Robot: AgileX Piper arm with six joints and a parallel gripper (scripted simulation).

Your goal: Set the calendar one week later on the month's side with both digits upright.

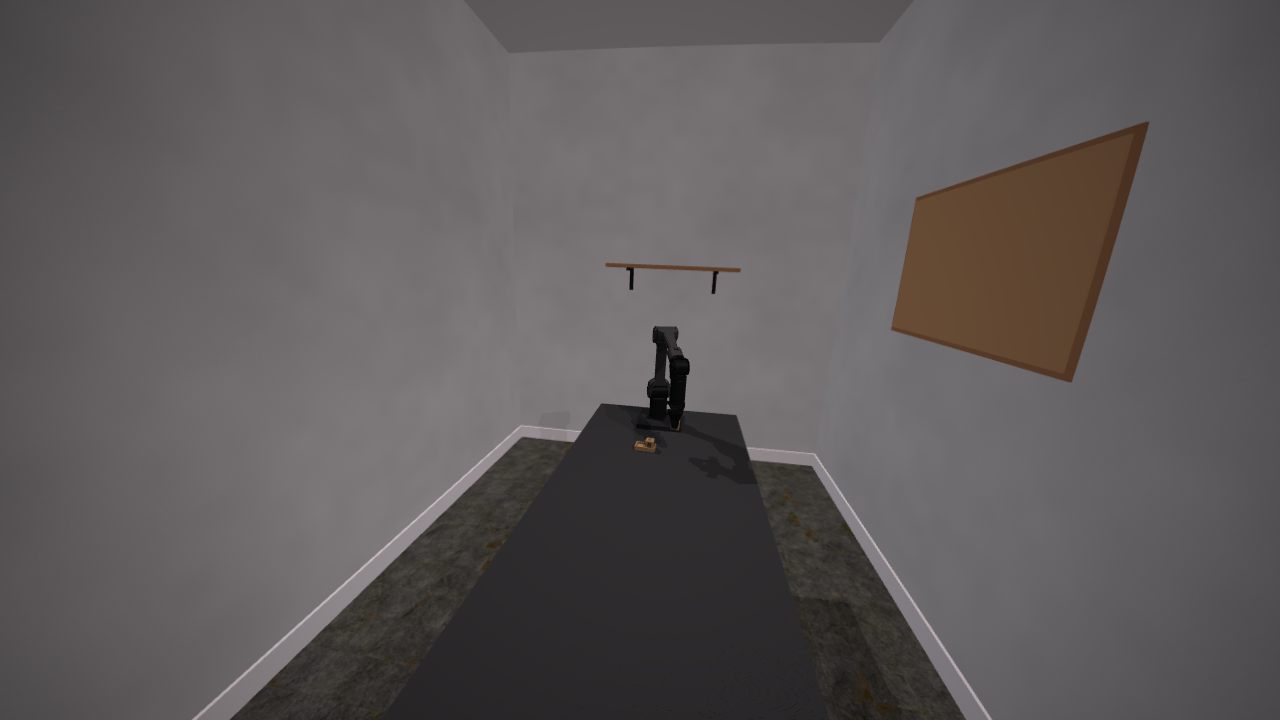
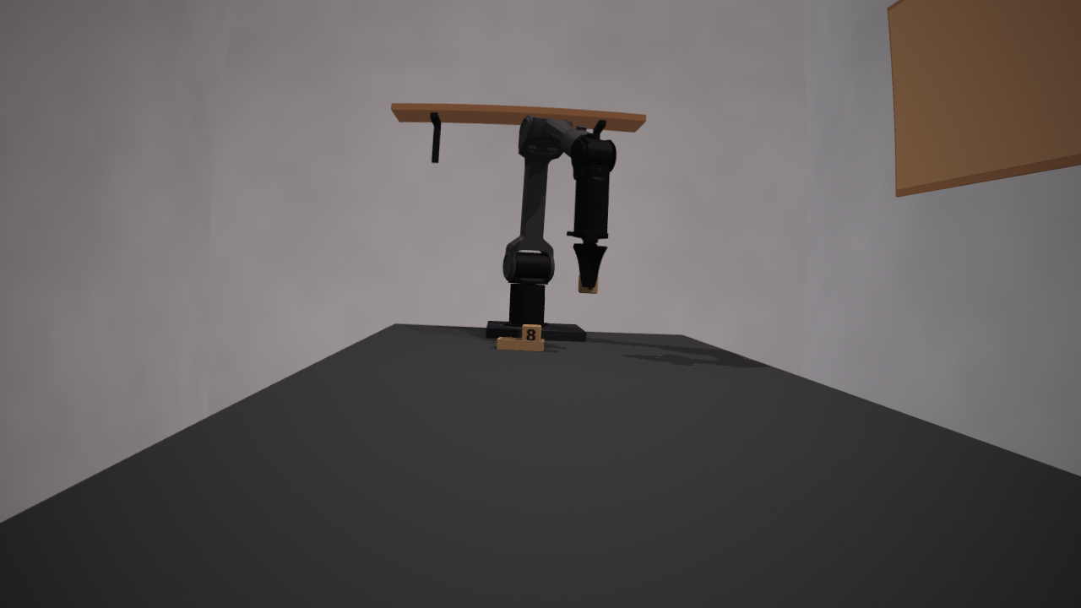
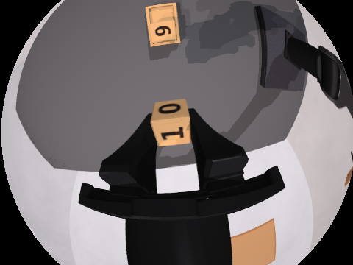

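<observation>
Right now the wooden cube is right at my hand. From my hand the other things lie so: wooden tray 1 cm ahead, 11 cm to the right, 11 cm below.
</observation>
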